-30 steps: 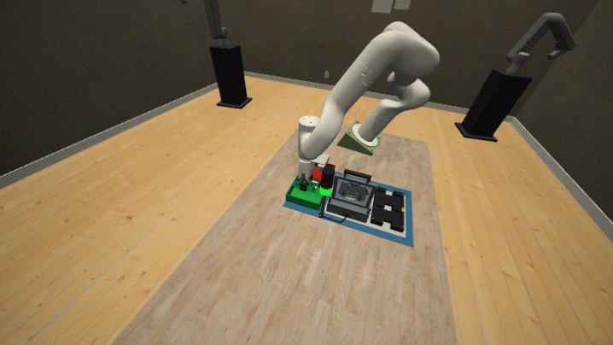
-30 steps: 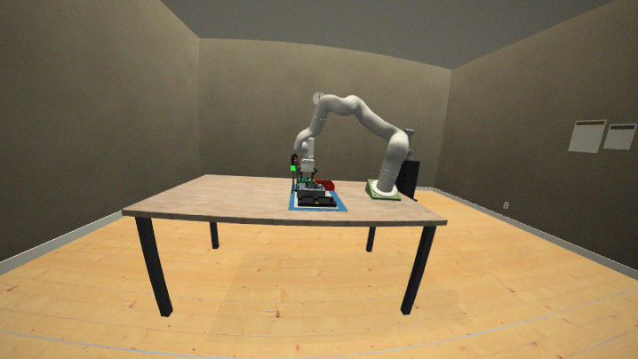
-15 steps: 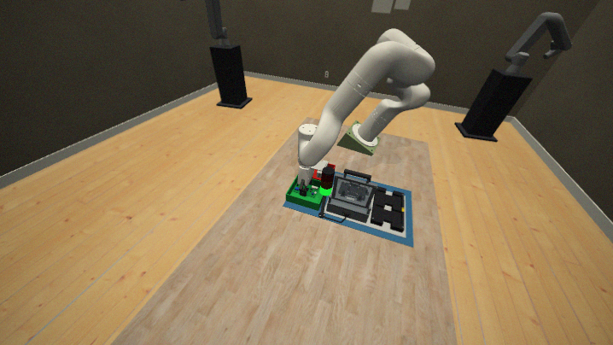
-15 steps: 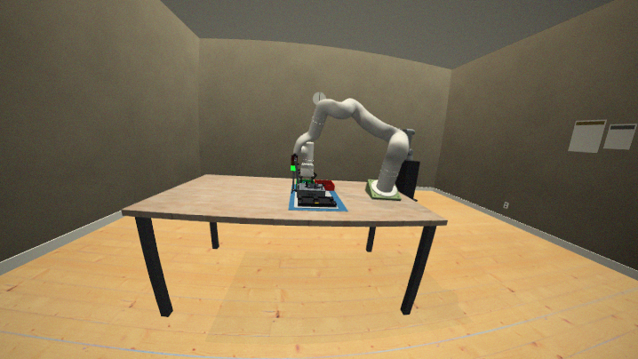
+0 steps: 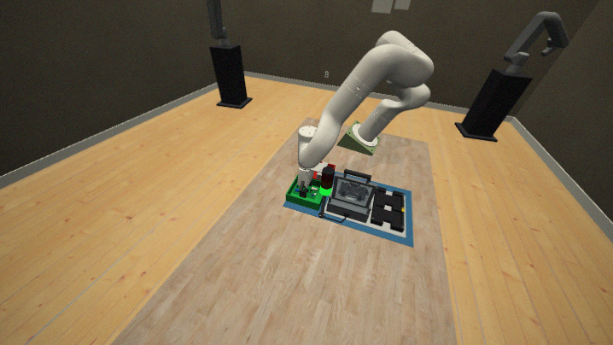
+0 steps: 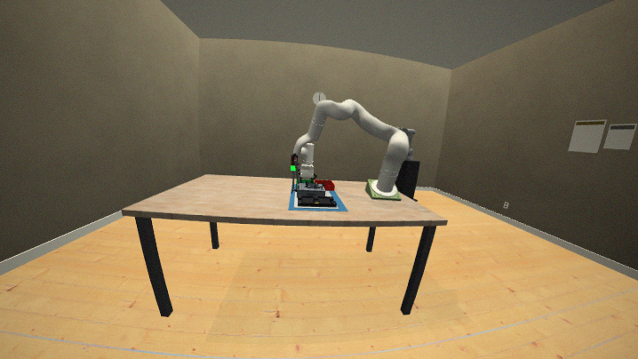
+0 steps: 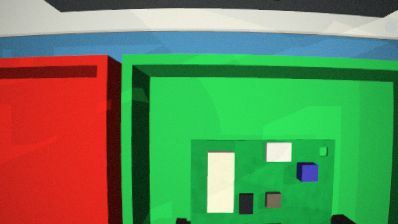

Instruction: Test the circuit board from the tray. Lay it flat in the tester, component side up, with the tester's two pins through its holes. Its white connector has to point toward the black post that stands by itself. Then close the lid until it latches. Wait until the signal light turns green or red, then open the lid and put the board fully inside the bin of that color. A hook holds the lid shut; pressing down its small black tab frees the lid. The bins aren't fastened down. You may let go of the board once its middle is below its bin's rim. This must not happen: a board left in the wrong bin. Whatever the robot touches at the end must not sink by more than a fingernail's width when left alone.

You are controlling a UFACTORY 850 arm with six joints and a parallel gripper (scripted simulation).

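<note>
Now: hand 1 cm above the green circuit board. Also, from my hand: green bin 1 cm to the left, 1 cm below, 1 cm ahead; then tester lid 20 cm to the left, 16 cm above, 11 cm ahead; then red bin 14 cm behind, 3 cm to the left, 1 cm below.
</note>
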